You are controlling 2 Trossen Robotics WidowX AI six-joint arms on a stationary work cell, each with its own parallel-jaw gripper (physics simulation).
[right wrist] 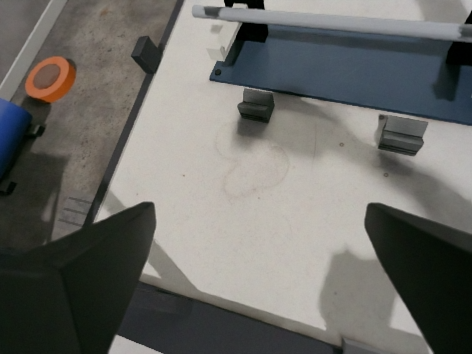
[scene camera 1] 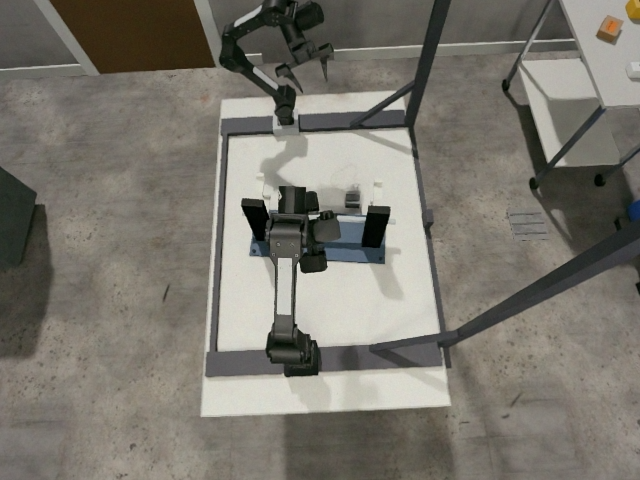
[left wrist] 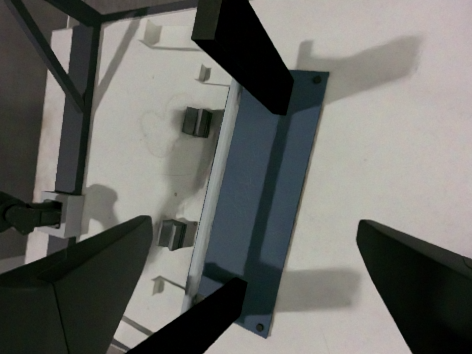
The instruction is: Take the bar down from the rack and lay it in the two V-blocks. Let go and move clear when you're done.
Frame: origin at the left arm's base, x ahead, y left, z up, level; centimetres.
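Seen in the pictures: left gripper, fingertip midpoint: (left wrist: pixel 254 228); right gripper, fingertip midpoint: (right wrist: pixel 260 213) (scene camera 1: pixel 314 87); right arm's base at its link origin: (scene camera 1: pixel 285 118) (left wrist: pixel 52 213).
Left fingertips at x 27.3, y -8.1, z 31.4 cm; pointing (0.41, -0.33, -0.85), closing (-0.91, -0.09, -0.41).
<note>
Offsets run from my left fingertips to a thing's top centre. "spot": to the spot under its first point. Level surfaces: height alone.
The pale grey bar @[dz -27.6, dx +17.4, dy +0.4 cm] (scene camera 1: pixel 356 219) (left wrist: pixel 212 190) (right wrist: pixel 340 22) lies across the rack, along its V-block side. The rack has a blue base @[dz -37.9 cm] (scene camera 1: pixel 351 253) (left wrist: pixel 250 150) (right wrist: pixel 350 70) and two black posts. One dark V-block @[dz -34.9, dx +27.1, dy -12.2 cm] (scene camera 1: pixel 352 199) (left wrist: pixel 197 122) (right wrist: pixel 256 105) and another V-block @[dz -34.9, dx +30.2, dy +10.8 cm] (left wrist: pixel 172 234) (right wrist: pixel 401 135) stand on the table beside the base, both empty; the arm hides the second in the scene view. My left gripper (scene camera 1: pixel 312 231) (left wrist: pixel 254 228) is open and empty above the rack. My right gripper (scene camera 1: pixel 313 86) (right wrist: pixel 260 213) is open and empty, high beyond the table's far edge.
White brackets (scene camera 1: pixel 377 191) (left wrist: pixel 170 37) (right wrist: pixel 225 42) stand near the rack ends. The black posts @[spot: dz -20.1, dx +9.2, dy -16.9 cm] (scene camera 1: pixel 375 226) (left wrist: pixel 250 60) rise beside the left gripper. A dark frame (scene camera 1: pixel 426 62) rises at the table's right side. A white cart (scene camera 1: pixel 563 87) stands farther right.
</note>
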